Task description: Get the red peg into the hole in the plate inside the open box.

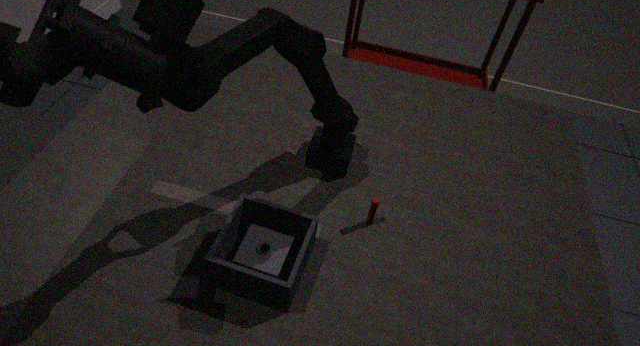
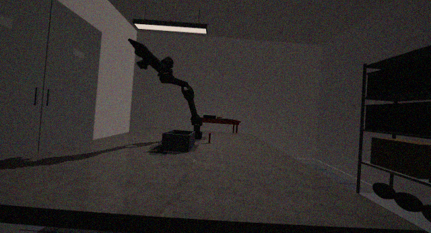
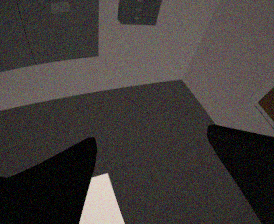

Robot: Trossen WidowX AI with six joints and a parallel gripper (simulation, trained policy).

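Now: gripper tip 38 cm past the red peg, 38 cm to the right of it and 55 cm above it. The rest, counted from my gripper tip: dark box: 18 cm behind, 23 cm to the left, 56 cm below; then pale plate: 18 cm behind, 23 cm to the left, 54 cm below.
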